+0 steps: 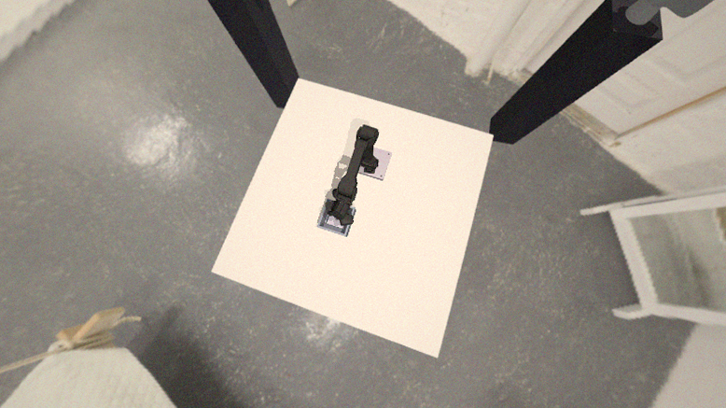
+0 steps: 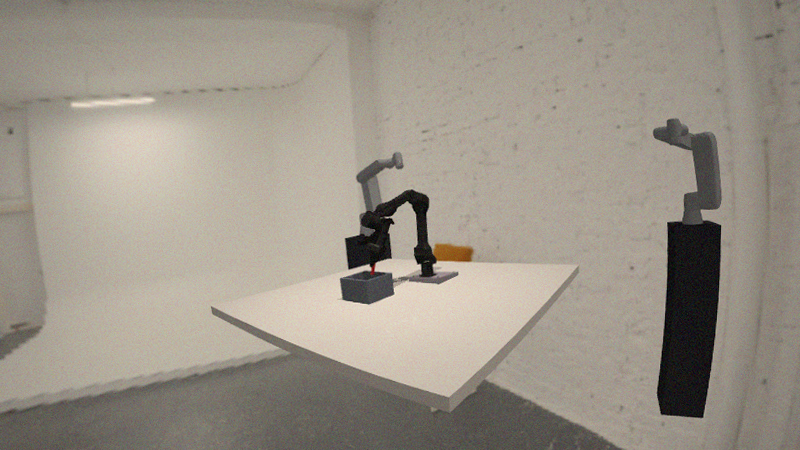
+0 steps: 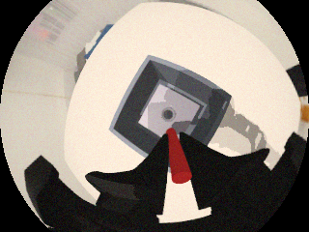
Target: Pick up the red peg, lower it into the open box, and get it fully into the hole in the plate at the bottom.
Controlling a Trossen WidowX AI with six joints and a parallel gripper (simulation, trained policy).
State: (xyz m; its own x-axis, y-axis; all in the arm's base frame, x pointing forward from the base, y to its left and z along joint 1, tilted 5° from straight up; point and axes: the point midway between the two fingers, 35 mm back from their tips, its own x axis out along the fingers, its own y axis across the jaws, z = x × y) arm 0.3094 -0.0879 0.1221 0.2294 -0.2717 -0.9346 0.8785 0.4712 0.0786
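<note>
Now: the red peg 1 cm to the left of my gripper tip, 1 cm behind it and 1 cm above it. From my gripper tip the other things lie so: plate: 9 cm below, 2 cm to the right, 2 cm ahead; grey box: 11 cm below, 2 cm to the right, 2 cm ahead.
</note>
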